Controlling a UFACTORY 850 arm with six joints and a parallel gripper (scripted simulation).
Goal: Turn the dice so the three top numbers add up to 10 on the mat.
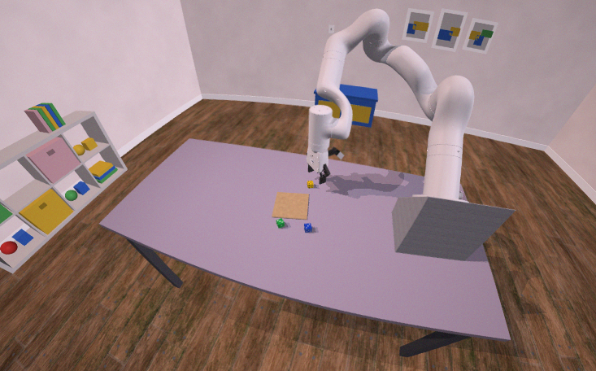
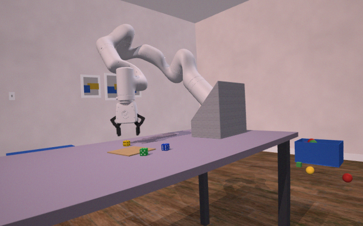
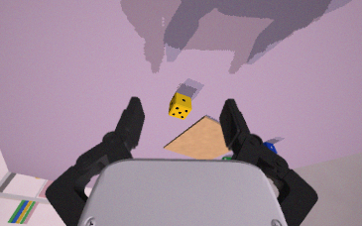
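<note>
My gripper is now 2 cm short of the yellow die, 2 cm to the right of it and 4 cm above it. Also, from my hand: blue die 2 cm behind, 26 cm to the left, 4 cm below; then tan mat 8 cm ahead, 15 cm to the left, 5 cm below; then green die 9 cm ahead, 26 cm to the left, 4 cm below.
</note>
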